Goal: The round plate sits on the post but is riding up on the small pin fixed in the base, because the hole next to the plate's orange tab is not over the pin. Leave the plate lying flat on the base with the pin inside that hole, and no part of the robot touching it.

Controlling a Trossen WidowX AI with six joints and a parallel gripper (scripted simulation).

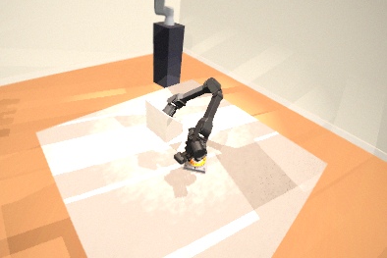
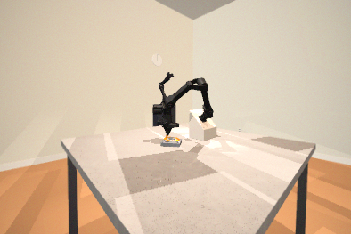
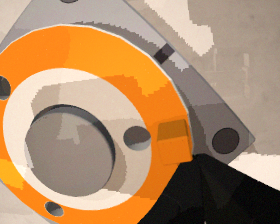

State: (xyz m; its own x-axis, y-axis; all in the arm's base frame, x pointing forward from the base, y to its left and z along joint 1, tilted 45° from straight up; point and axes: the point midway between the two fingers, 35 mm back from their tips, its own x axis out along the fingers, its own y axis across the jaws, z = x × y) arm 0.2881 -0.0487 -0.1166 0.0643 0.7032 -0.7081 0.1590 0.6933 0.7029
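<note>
Now: the grey square base 1 cm ahead of my gripper tip, 5 cm to the left of it and 2 cm below it.
</note>
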